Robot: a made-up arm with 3 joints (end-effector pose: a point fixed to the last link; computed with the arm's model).
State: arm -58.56 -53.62 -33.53
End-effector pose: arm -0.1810 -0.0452 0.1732 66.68 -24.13 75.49
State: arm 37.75 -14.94 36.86
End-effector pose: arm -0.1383 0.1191 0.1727 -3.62 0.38 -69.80
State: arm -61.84 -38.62 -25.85
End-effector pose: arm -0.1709 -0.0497 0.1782 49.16 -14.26 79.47
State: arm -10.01 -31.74 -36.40
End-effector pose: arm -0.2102 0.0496 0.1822 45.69 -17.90 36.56
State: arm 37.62 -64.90 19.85
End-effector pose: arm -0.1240 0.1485 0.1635 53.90 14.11 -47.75
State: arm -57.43 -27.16 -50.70
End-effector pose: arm -0.1724 -0.0575 0.1855 44.91 -23.54 95.63
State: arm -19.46 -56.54 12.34
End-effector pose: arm -0.1961 0.0556 0.1663 50.00 8.05 12.28
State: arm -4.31 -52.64 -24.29
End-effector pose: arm -0.2043 0.0750 0.1734 62.68 -16.91 17.25
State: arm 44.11 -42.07 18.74
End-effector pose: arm -0.1215 0.1430 0.1670 31.81 8.69 -58.01
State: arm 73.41 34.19 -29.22
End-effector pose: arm -0.0840 0.1677 0.2158 -17.15 13.14 -51.42
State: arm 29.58 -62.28 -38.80
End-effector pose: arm -0.1691 0.1414 0.1703 77.72 -30.74 -14.97
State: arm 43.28 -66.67 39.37
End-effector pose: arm -0.1064 0.1486 0.1560 41.51 26.22 -66.09
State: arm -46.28 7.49 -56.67
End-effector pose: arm -0.1878 -0.0421 0.2093 21.19 -1.68 95.23
